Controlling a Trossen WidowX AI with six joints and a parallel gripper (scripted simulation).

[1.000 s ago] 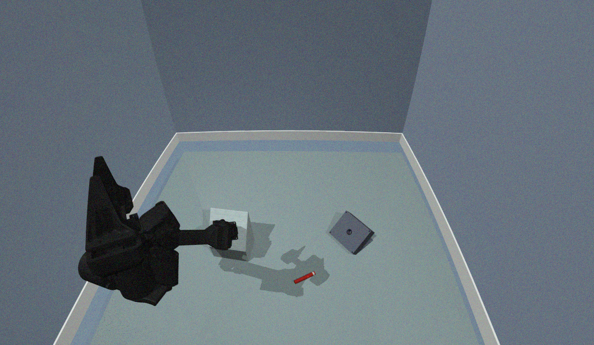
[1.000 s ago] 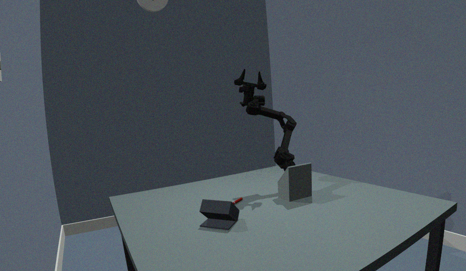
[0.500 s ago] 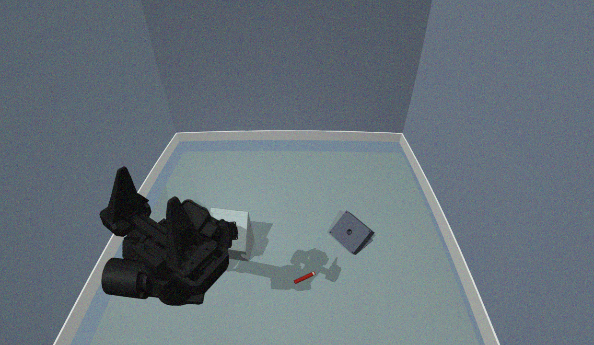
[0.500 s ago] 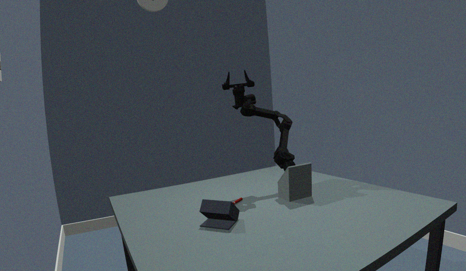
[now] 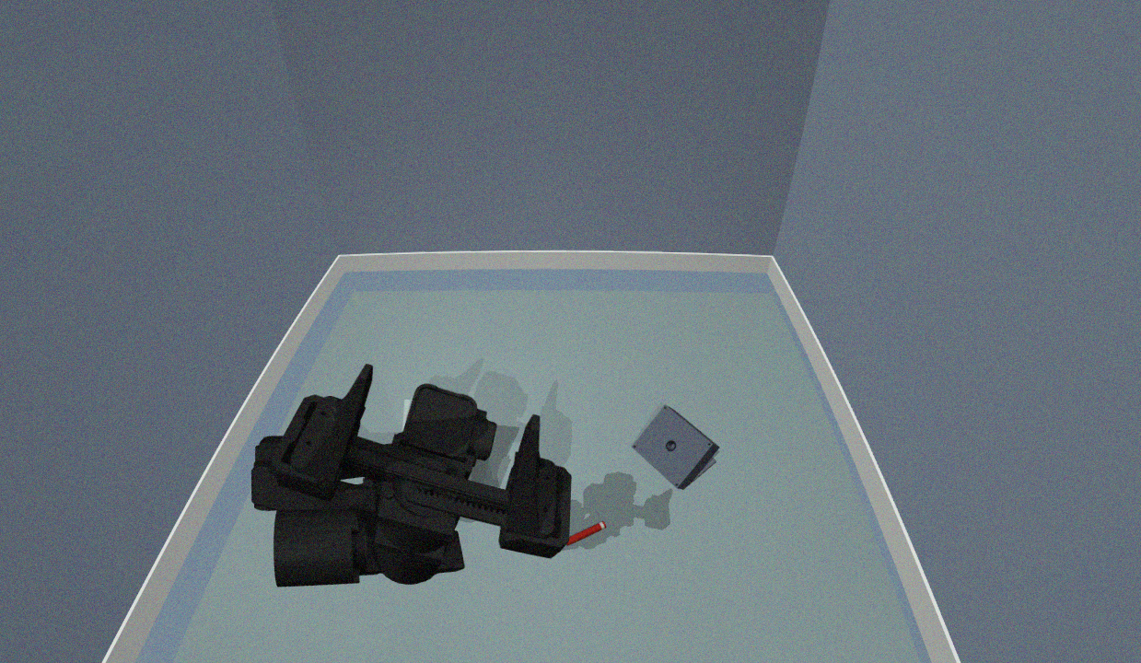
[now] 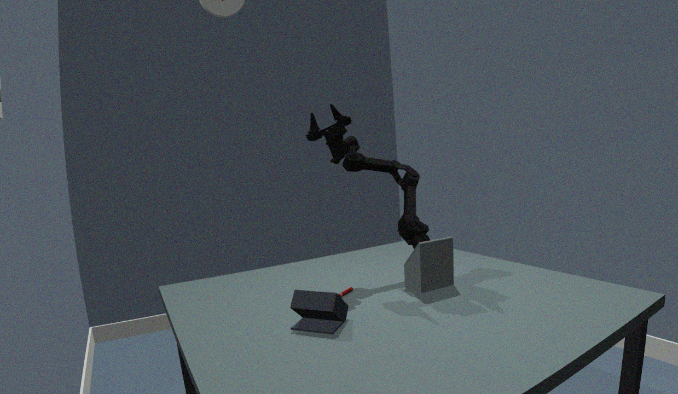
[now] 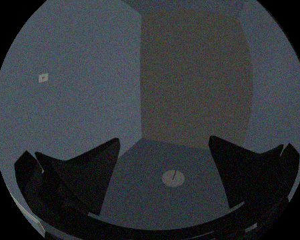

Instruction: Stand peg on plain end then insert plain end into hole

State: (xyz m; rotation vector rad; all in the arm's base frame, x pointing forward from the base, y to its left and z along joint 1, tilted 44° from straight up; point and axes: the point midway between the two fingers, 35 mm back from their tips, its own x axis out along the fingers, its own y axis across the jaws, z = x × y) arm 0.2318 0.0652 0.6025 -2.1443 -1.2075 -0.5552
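The peg lies 110 mm ahead of my gripper tip, 250 mm to the left of it and 660 mm below it. Round my gripper tip: panel (290 mm ahead, 400 mm to the left, 620 mm below).
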